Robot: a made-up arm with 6 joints.
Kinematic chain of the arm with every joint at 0, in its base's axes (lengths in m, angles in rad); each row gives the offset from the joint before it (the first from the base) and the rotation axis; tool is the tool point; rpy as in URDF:
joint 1: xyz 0 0 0.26 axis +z
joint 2: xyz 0 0 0 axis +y
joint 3: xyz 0.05 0 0.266 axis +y
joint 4: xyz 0.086 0 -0.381 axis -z
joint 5: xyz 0 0 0 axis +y
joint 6: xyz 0.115 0 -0.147 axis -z
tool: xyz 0 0 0 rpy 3.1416 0 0
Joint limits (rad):
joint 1: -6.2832..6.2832
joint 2: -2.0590..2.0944
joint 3: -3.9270..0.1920
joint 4: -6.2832..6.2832
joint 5: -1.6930..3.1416
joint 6: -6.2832..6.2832
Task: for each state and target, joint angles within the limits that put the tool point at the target. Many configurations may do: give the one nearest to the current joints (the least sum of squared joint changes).
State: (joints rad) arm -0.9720 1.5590 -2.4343 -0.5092 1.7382 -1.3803
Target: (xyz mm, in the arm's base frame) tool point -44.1 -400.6 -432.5
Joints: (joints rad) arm -1.5662 2.0944 -2.4106 -0.6446 1.0860 -1.3803
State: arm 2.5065 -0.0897 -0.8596 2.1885 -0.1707 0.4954
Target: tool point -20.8 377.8 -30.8
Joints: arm 1.9187 0.5596 -0.8567 2.0625 -0.0624 0.4954
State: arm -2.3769 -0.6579 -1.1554 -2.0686 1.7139 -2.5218
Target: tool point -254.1 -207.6 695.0
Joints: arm -2.0040 -0.8014 -0.8799 -2.0630 1.7240 -2.5218
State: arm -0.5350 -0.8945 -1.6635 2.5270 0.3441 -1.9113
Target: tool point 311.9 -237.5 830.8
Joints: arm -0.5759 -0.4763 -1.6010 2.5192 0.3910 -1.9113
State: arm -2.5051 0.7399 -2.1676 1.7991 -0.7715 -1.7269
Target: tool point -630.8 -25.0 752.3
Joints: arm -2.8964 0.5694 -2.5677 1.5450 -0.0986 -1.7269
